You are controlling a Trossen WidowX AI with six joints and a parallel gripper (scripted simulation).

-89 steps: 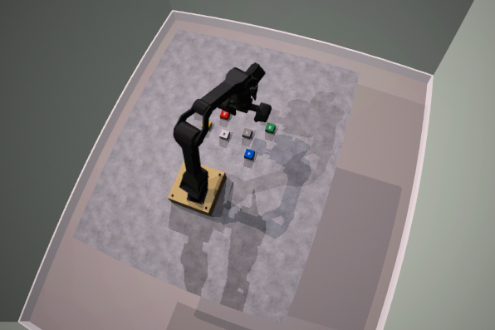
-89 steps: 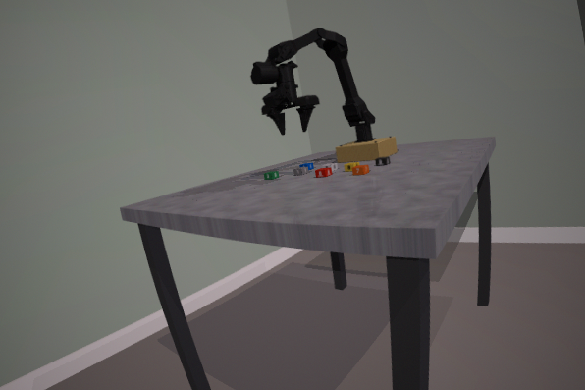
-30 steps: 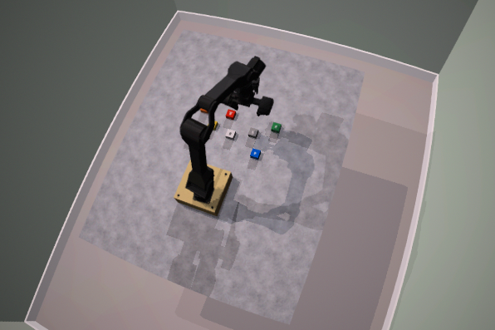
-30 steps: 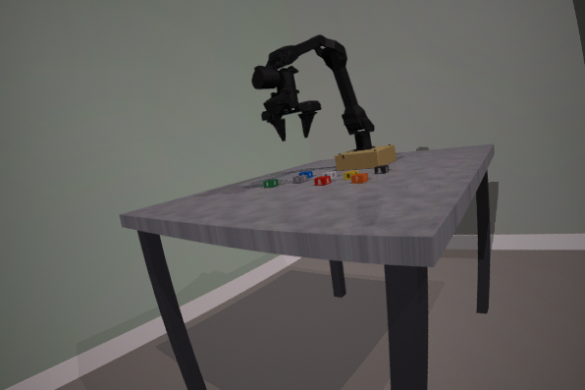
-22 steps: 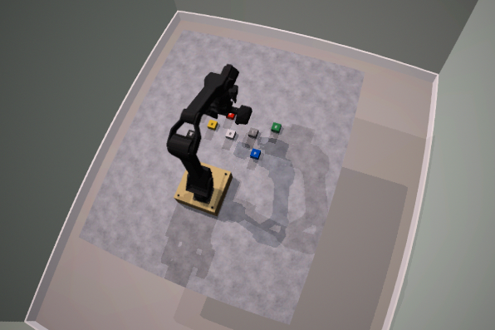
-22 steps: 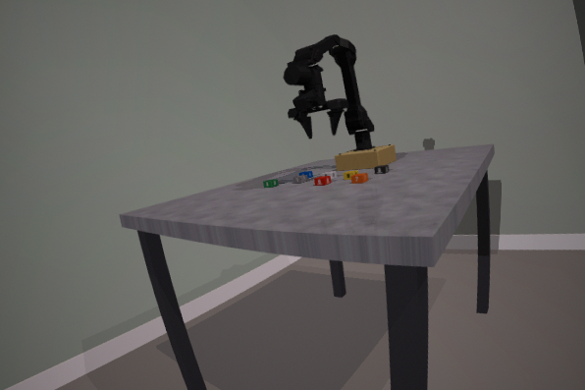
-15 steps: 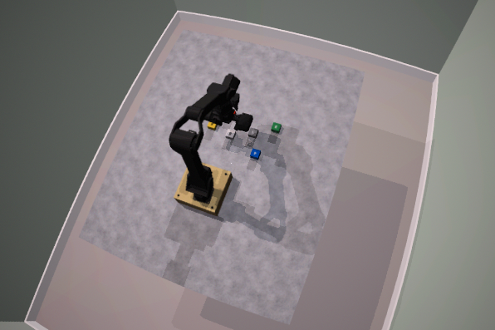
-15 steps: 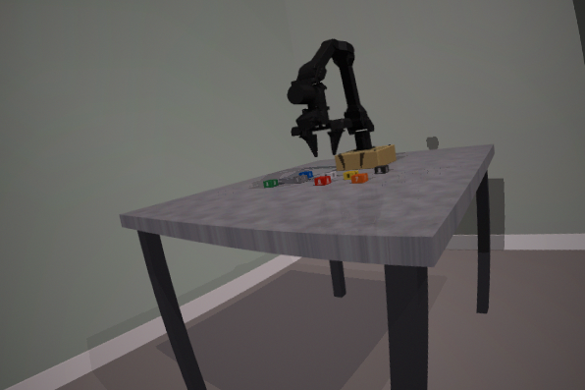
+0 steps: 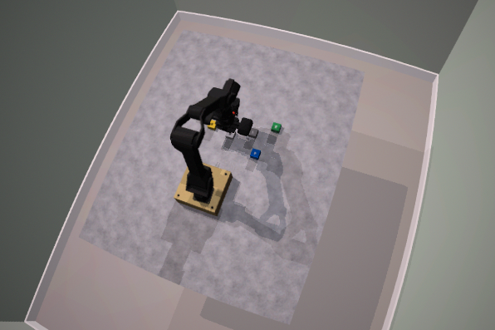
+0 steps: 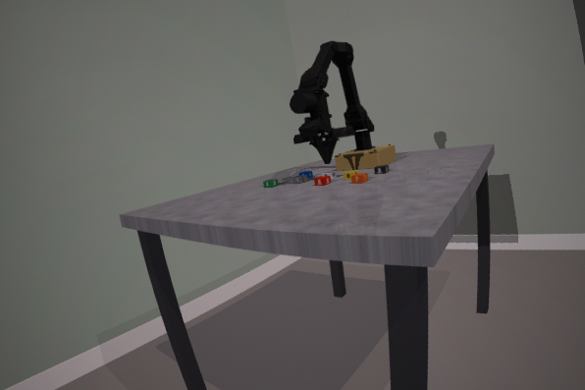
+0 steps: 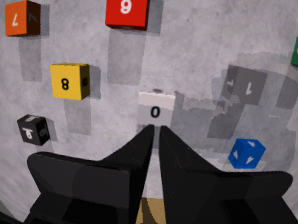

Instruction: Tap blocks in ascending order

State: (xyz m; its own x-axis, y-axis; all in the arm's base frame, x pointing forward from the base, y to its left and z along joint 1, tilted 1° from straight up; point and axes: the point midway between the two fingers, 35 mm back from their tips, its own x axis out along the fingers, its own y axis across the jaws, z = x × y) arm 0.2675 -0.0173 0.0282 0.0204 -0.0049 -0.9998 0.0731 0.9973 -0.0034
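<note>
My gripper tip is now 10 mm short of the white block and 30 mm above it. The rest, counted from my gripper tip: yellow block (30 mm ahead, 90 mm to the left, 30 mm below); then grey block (30 mm ahead, 80 mm to the right, 30 mm below); then red block (90 mm ahead, 30 mm to the left, 30 mm below).
</note>
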